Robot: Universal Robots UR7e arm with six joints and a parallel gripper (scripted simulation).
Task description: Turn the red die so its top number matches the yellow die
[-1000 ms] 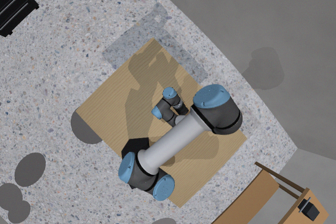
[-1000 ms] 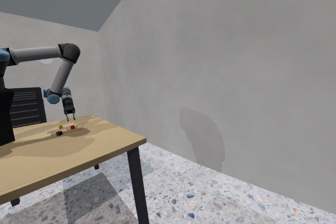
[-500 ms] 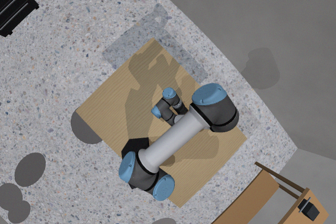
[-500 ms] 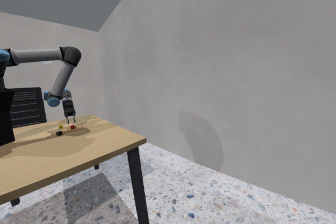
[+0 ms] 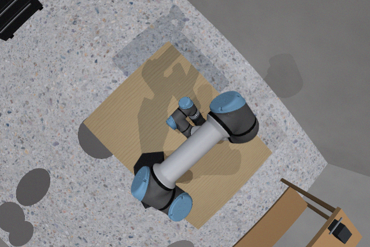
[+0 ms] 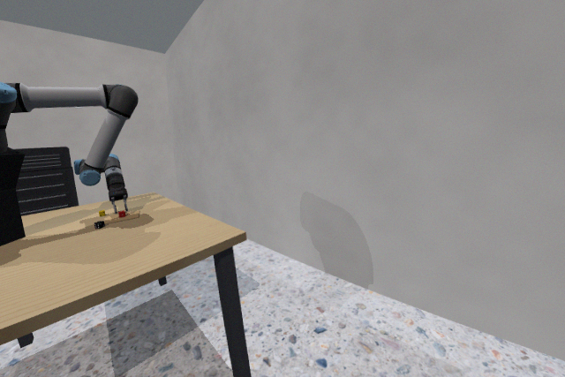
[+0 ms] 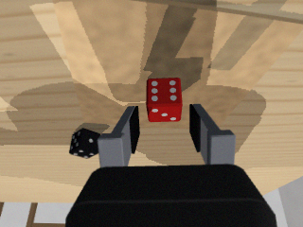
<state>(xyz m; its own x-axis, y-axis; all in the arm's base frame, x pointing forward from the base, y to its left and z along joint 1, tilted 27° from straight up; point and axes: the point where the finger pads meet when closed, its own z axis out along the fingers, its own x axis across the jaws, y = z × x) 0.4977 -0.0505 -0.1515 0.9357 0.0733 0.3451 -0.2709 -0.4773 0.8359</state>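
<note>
My hand is 1 cm to the left of the red die and 3 cm above it. From my hand the other things lie so: black die (9 cm behind, 10 cm to the right, 3 cm below); then tan mat (1 cm to the right, 4 cm below); then yellow die (7 cm behind, 14 cm to the left, 3 cm below).
</note>
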